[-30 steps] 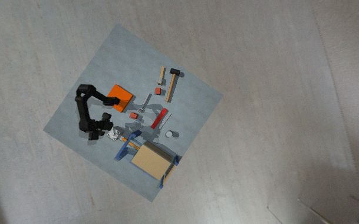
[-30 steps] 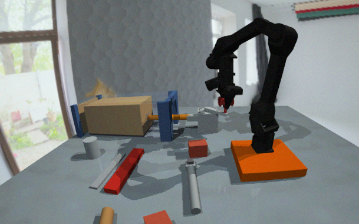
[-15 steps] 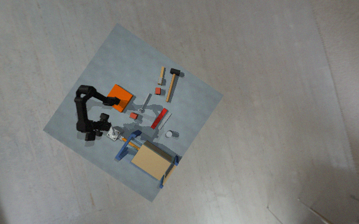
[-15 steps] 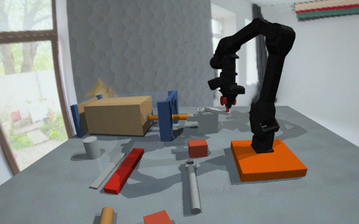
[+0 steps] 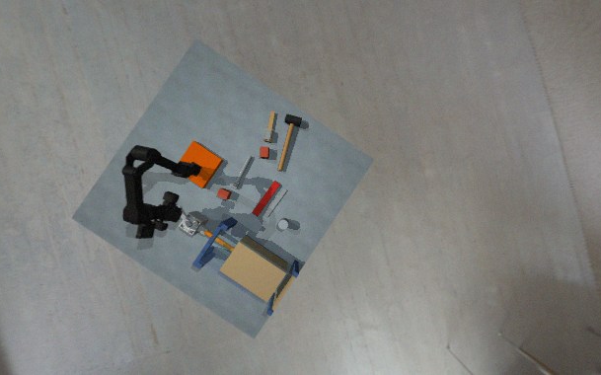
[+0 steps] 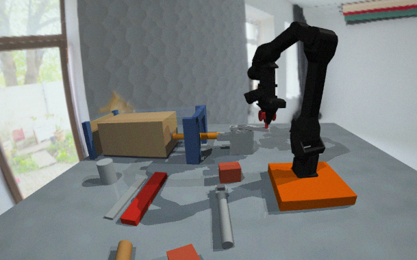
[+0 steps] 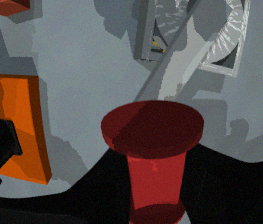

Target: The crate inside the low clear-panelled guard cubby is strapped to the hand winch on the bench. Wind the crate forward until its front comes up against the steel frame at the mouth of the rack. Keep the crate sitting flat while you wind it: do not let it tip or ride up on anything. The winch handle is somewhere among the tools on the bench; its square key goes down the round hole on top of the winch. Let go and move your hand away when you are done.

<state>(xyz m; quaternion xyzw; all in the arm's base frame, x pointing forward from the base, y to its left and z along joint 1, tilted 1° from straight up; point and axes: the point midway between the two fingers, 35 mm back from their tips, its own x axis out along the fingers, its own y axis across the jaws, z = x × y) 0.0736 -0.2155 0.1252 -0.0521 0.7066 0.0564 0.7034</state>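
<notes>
My gripper tip is now 30 mm short of the grey crank handle, 20 mm to the left of it and 10 mm above it. From my gripper tip the other things lie so: grey winch 80 mm ahead, 50 mm to the right, 80 mm below; then red knob 20 mm above; then frame 250 mm ahead, 50 mm to the right, 10 mm below.
</notes>
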